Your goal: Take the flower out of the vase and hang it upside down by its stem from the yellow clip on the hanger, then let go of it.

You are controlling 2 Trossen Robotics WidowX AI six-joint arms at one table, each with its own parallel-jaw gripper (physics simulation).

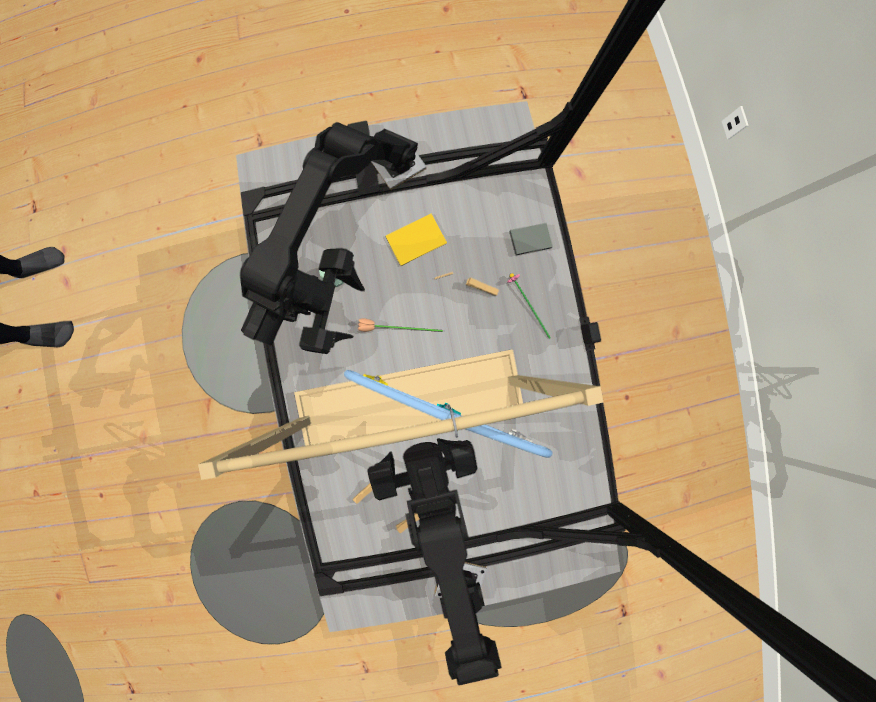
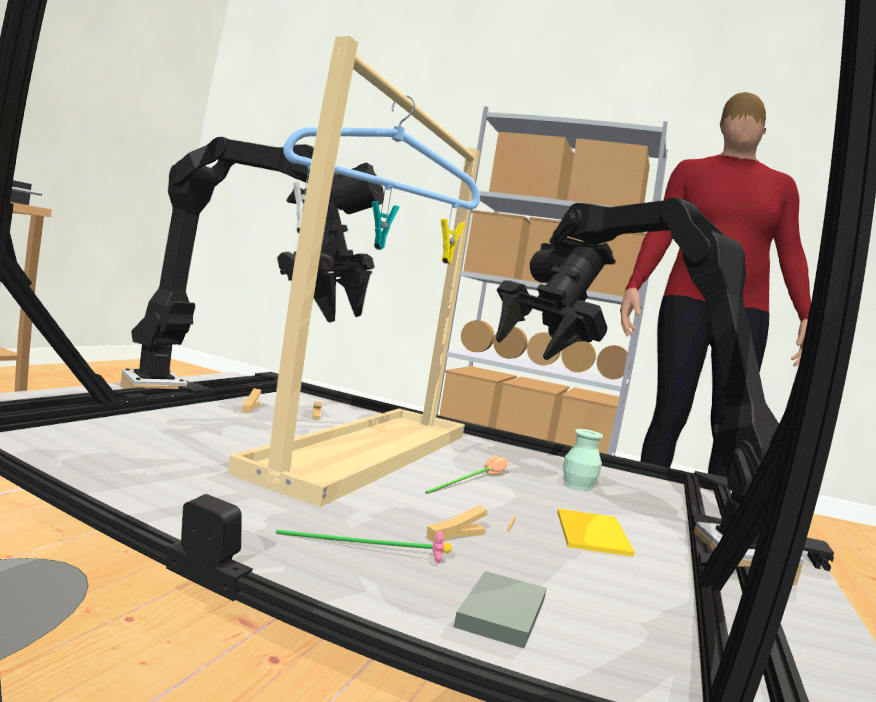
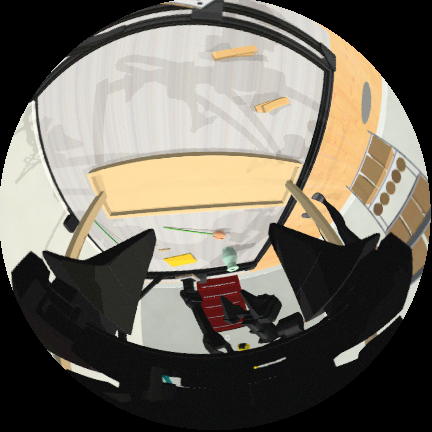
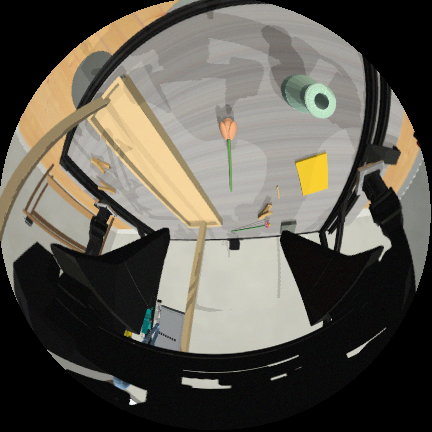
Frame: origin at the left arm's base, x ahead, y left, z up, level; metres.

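Seen in the pictures: left gripper, fingertip midpoint: [image 2: 345,319] [image 3: 212,231] [image 4: 118,244]; right gripper, fingertip midpoint: [image 1: 357,313] [image 2: 520,349] [image 3: 229,293] [image 4: 227,235]; left arm's base, origin of the base link: [image 2: 154,375] [image 4: 105,209]; right arm's base, origin of the base link: [image 1: 396,160] [image 3: 187,279] [image 4: 370,179].
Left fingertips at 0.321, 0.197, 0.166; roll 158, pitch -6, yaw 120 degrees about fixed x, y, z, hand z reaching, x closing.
Note:
Offsets run from my left fingertips to a thing's middle, as dx, dy, dz. "*": to the spot under its first point.
An orange tulip @[+0.224, +0.100, -0.192] [image 1: 366,325] [image 2: 496,465] [image 3: 219,234] [image 4: 228,130] with a green stem lies on the table. The pale green vase @[+0.296, +0.277, -0.154] [image 1: 331,277] [image 2: 582,462] [image 3: 229,255] [image 4: 299,92] stands upright; no flower shows in it. The yellow clip @[+0.109, +0.091, +0.145] [image 1: 374,378] [image 2: 451,239] hangs from one end of the blue hanger [image 1: 394,395] [image 2: 361,132]. My right gripper [image 1: 356,312] [image 2: 523,348] [image 4: 227,235] is open and empty, high above the table near the tulip and vase. My left gripper [image 2: 344,317] [image 3: 212,231] is open and empty, raised on the other side of the hanger.
A wooden rack [image 1: 350,443] [image 2: 303,277] holds the hanger between the arms. A teal clip @[+0.096, -0.028, +0.146] [image 2: 383,223] hangs mid-hanger. A pink flower @[* +0.398, -0.119, -0.169] [image 1: 513,278] [image 2: 438,546], wooden pieces, a yellow square @[* +0.429, +0.119, -0.193] [image 1: 416,239] [image 2: 595,531] and a grey block @[+0.507, -0.140, -0.191] [image 1: 530,239] [image 2: 500,608] lie on the table.

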